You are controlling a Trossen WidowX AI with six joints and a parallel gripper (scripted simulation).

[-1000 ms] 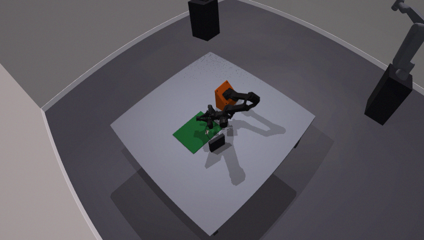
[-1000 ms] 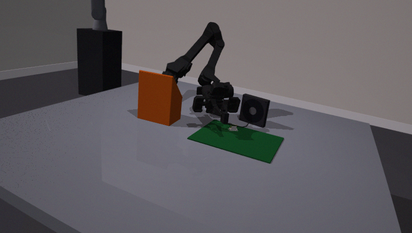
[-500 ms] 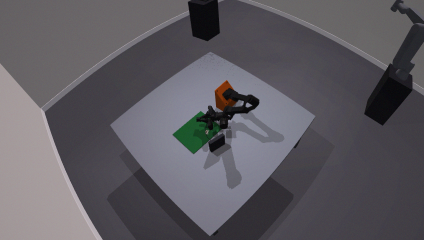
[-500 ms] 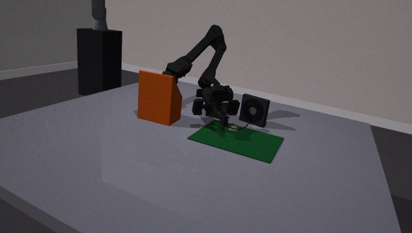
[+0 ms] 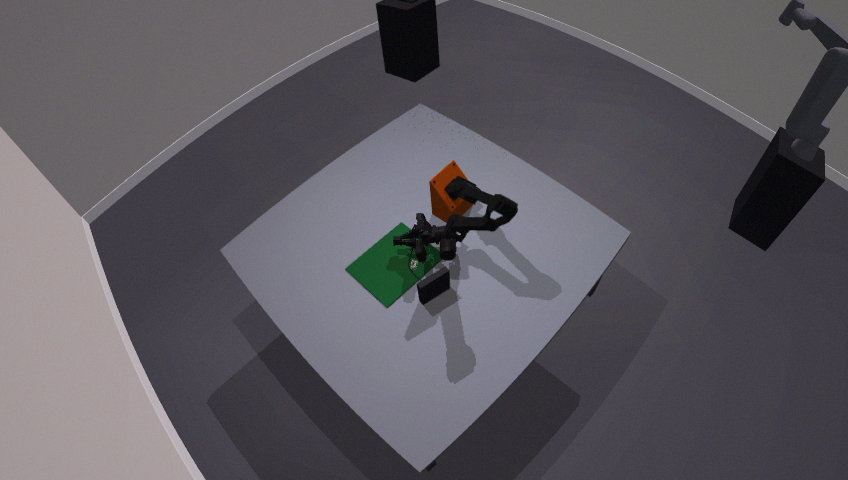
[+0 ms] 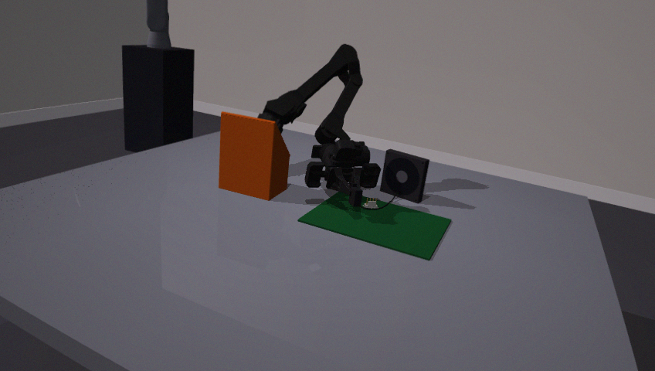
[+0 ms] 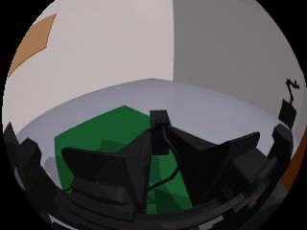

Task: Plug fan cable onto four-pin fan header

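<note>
Now: gripper tip 60 mm short of the green board, 20 mm to the right of it and 80 mm above it. Round my gripper tip: dark plug 10 mm to the right, 10 mm below; black fan 70 mm ahead, 220 mm to the left.
</note>
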